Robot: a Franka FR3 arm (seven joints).
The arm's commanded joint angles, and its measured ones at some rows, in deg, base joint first. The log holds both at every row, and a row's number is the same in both.
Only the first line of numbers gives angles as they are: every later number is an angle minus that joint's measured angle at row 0.
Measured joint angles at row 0:
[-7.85 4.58 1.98 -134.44 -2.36 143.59 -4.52]
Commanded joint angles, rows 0 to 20:
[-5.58 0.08 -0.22 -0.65 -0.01 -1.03 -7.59]
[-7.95 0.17 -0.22 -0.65 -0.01 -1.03 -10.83]
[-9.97 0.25 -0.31 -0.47 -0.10 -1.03 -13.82]
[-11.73 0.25 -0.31 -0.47 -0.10 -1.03 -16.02]
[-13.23 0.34 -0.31 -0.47 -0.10 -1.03 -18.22]
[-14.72 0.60 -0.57 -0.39 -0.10 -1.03 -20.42]
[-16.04 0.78 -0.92 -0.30 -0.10 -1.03 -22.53]
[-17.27 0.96 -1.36 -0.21 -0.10 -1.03 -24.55]
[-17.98 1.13 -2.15 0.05 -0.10 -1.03 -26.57]
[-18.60 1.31 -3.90 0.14 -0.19 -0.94 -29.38]
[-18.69 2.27 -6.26 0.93 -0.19 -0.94 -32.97]
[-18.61 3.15 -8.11 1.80 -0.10 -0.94 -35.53]
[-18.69 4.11 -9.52 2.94 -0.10 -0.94 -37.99]
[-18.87 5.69 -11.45 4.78 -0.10 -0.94 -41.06]
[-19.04 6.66 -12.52 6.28 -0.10 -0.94 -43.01]
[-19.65 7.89 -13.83 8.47 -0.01 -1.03 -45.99]
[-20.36 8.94 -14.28 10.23 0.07 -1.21 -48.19]
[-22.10 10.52 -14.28 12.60 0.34 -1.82 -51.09]
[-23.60 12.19 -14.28 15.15 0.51 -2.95 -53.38]
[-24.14 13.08 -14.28 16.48 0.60 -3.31 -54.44]
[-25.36 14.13 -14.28 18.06 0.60 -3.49 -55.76]
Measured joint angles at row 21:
[-22.64 9.61 -14.80 12.27 0.04 -0.95 -51.98]
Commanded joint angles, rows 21 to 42:
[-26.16 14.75 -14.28 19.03 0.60 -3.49 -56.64]
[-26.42 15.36 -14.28 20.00 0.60 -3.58 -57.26]
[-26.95 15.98 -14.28 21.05 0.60 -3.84 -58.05]
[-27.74 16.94 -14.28 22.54 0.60 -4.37 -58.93]
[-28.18 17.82 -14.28 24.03 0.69 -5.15 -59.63]
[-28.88 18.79 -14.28 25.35 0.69 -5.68 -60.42]
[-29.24 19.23 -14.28 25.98 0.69 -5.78 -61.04]
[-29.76 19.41 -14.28 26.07 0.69 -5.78 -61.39]
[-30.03 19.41 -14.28 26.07 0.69 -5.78 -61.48]
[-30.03 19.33 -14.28 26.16 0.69 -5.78 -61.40]
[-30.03 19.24 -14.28 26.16 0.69 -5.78 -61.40]
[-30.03 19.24 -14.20 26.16 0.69 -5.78 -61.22]
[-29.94 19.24 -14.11 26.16 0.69 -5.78 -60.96]
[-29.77 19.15 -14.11 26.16 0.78 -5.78 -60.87]
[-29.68 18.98 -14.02 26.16 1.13 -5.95 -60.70]
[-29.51 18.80 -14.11 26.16 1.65 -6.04 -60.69]
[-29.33 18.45 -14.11 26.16 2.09 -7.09 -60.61]
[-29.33 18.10 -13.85 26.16 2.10 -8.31 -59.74]
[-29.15 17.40 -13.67 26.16 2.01 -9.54 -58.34]
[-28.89 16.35 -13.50 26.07 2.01 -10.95 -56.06]
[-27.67 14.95 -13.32 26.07 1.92 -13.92 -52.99]
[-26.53 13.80 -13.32 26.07 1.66 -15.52 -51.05]
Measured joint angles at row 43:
[-28.89 17.46 -13.76 25.99 1.23 -9.65 -56.49]
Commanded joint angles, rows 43 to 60:
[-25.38 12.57 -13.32 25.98 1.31 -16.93 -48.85]
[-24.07 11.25 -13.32 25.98 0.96 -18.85 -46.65]
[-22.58 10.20 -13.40 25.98 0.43 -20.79 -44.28]
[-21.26 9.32 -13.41 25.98 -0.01 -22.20 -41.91]
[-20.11 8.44 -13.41 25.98 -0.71 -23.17 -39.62]
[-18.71 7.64 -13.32 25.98 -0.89 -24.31 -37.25]
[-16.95 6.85 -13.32 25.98 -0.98 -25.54 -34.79]
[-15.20 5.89 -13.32 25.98 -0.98 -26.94 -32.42]
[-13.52 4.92 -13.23 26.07 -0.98 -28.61 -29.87]
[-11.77 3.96 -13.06 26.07 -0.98 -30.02 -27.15]
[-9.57 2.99 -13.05 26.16 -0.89 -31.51 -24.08]
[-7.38 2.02 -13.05 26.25 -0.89 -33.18 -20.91]
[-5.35 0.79 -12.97 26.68 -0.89 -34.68 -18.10]
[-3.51 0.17 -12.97 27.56 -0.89 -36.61 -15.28]
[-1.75 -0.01 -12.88 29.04 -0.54 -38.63 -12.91]
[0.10 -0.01 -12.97 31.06 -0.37 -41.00 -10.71]
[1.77 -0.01 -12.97 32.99 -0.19 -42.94 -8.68]
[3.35 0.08 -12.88 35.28 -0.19 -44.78 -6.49]
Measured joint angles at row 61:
[-0.72 0.31 -12.44 29.71 -0.04 -38.84 -12.30]
